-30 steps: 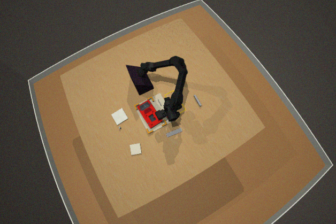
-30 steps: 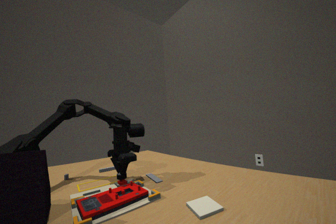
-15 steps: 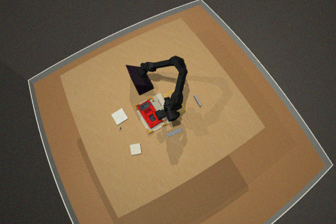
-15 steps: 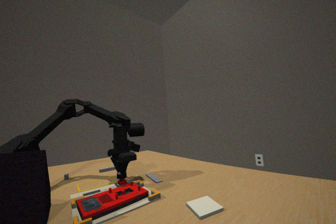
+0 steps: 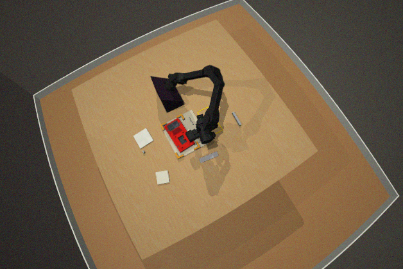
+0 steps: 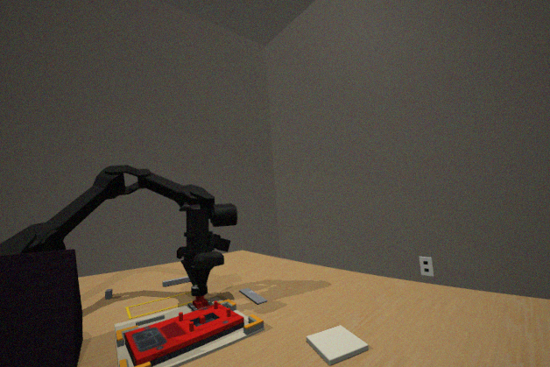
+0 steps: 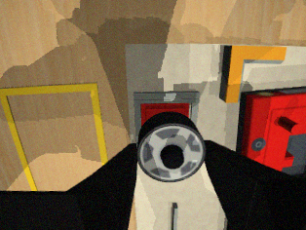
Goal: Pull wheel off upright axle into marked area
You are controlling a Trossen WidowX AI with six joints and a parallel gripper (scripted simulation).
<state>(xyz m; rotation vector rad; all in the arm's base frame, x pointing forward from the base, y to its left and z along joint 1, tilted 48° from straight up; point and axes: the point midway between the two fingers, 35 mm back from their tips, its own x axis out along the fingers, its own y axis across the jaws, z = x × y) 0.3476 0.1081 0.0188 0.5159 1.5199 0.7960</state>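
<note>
Now: gripper tip 10 mm above the upright axle. The rest, counted from my gripper tip: small grey block 220 mm behind, 220 mm to the left, 30 mm below; then wheel right at my gripper tip.
</note>
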